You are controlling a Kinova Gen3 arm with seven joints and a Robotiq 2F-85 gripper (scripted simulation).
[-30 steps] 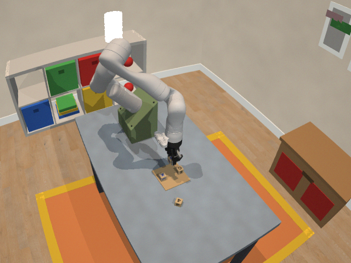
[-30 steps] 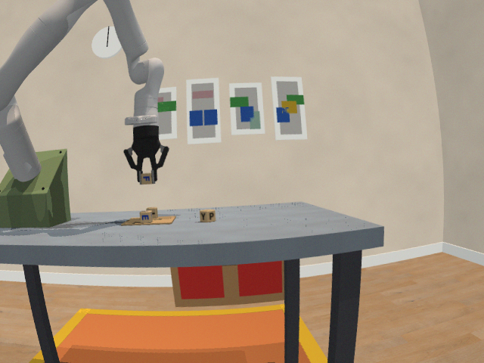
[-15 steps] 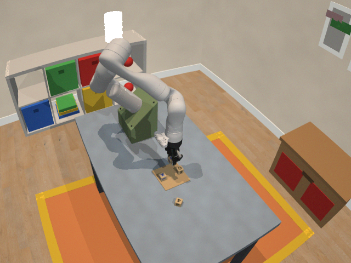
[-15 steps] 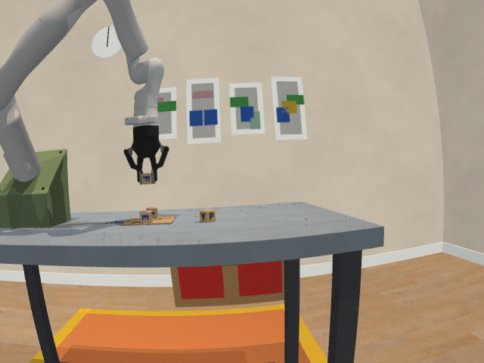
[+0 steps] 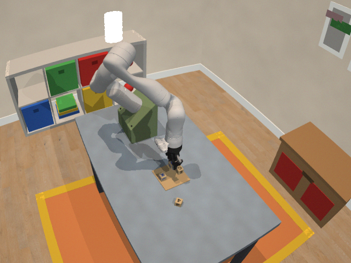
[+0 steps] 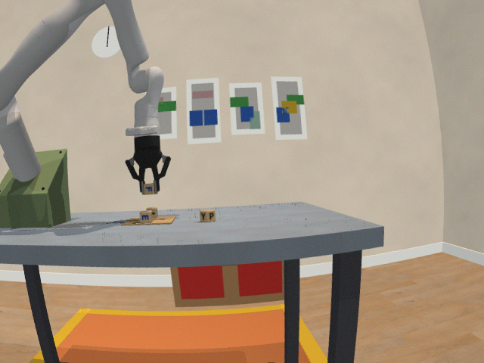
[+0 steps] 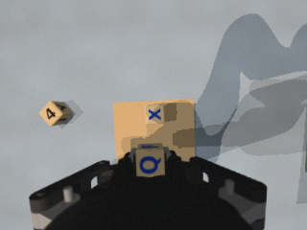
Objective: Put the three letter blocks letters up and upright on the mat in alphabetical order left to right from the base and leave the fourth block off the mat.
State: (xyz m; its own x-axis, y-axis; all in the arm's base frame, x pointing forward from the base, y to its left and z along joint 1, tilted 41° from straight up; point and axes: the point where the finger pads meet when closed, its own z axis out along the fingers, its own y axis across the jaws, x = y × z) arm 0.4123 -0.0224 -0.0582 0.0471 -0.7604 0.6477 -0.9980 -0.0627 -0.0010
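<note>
Now: the tan mat 1 cm behind my hand and 9 cm below it.
</note>
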